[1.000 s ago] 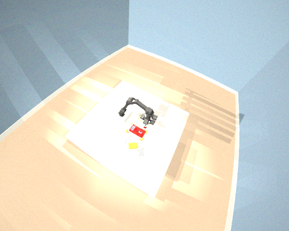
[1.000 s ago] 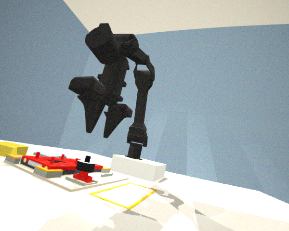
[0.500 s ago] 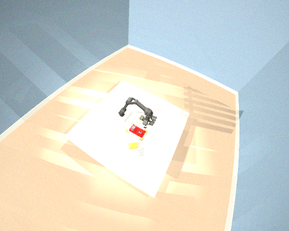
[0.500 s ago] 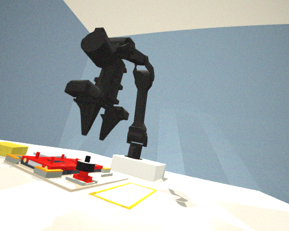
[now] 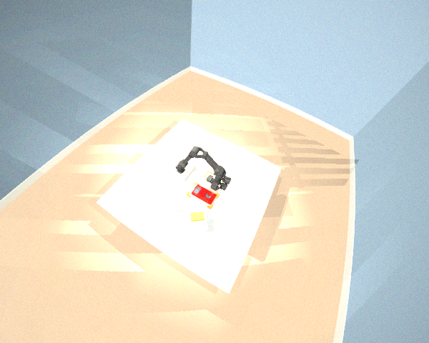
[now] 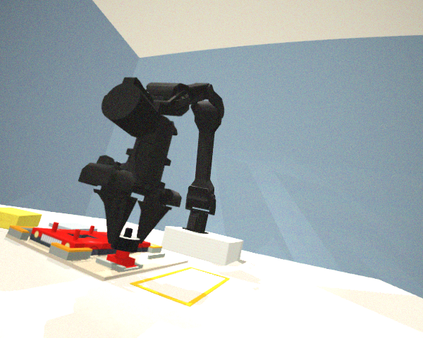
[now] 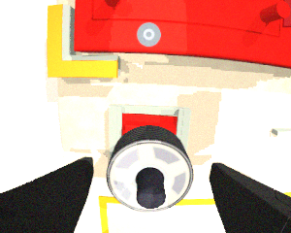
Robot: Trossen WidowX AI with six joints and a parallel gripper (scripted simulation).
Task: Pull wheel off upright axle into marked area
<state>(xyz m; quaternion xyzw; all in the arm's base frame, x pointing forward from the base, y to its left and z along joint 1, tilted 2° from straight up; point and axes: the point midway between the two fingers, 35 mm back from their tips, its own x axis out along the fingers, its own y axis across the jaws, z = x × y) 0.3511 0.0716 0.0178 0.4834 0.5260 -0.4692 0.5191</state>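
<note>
Right now my gripper tip is right at the black wheel. Also, from my gripper tip: yellow block 31 cm to the right, 3 cm ahead, 2 cm below.
</note>
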